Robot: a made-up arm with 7 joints. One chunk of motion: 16 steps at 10 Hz.
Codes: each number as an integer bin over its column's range. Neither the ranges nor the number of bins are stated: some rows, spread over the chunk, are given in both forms.
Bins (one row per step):
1: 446 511 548 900 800 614
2: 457 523 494 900 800 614
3: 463 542 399 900 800 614
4: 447 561 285 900 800 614
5: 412 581 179 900 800 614
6: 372 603 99 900 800 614
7: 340 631 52 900 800 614
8: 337 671 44 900 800 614
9: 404 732 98 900 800 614
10: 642 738 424 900 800 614
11: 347 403 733 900 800 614
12: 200 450 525 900 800 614
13: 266 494 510 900 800 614
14: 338 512 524 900 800 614
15: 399 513 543 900 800 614
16: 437 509 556 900 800 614
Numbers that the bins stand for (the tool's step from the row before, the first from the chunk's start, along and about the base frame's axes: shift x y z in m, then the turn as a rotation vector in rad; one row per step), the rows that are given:
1: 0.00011 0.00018 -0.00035 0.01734 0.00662 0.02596
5: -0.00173 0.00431 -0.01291 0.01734 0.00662 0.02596
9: -0.00216 0.01323 -0.01566 0.01734 0.00662 0.02596
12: -0.01319 -0.00342 -0.00113 0.01734 0.00662 0.02596
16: -0.00038 0.00006 -0.00008 0.01734 0.00662 0.02596
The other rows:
2: 0.00070 0.00089 -0.00219 0.01734 0.00662 0.02596
3: 0.00103 0.00201 -0.00542 0.01734 0.00662 0.02596
4: 0.00016 0.00313 -0.00930 0.01734 0.00662 0.02596
6: -0.00389 0.00561 -0.01563 0.01734 0.00662 0.02596
7: -0.00562 0.00727 -0.01723 0.01734 0.00662 0.02596
8: -0.00578 0.00963 -0.01750 0.01734 0.00662 0.02596
10: 0.01070 0.01359 -0.00457 0.01734 0.00662 0.02596
11: -0.00524 -0.00620 0.00595 0.01734 0.00662 0.02596
13: -0.00962 -0.00082 -0.00164 0.01734 0.00662 0.02596
14: -0.00573 0.00024 -0.00117 0.01734 0.00662 0.02596
15: -0.00243 0.00030 -0.00052 0.01734 0.00662 0.02596

